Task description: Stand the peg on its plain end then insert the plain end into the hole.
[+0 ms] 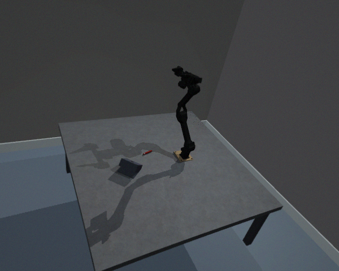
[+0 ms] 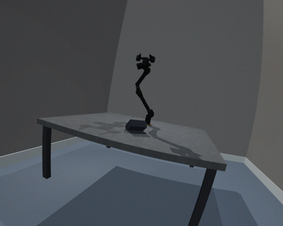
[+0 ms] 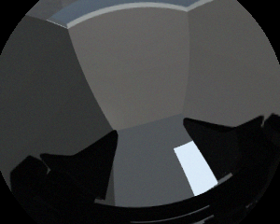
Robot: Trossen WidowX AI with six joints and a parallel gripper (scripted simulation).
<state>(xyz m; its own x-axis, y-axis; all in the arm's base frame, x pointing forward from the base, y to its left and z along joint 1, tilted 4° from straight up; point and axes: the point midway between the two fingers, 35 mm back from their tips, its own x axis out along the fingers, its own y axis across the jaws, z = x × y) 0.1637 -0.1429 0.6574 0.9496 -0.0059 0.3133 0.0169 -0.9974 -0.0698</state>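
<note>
The red peg is 68 cm below my gripper tip, 10 cm ahead of it and 4 cm to the right of it. The rest, counted from my gripper tip: sloped dark panel (65 cm below, 29 cm ahead, 8 cm to the left).
</note>
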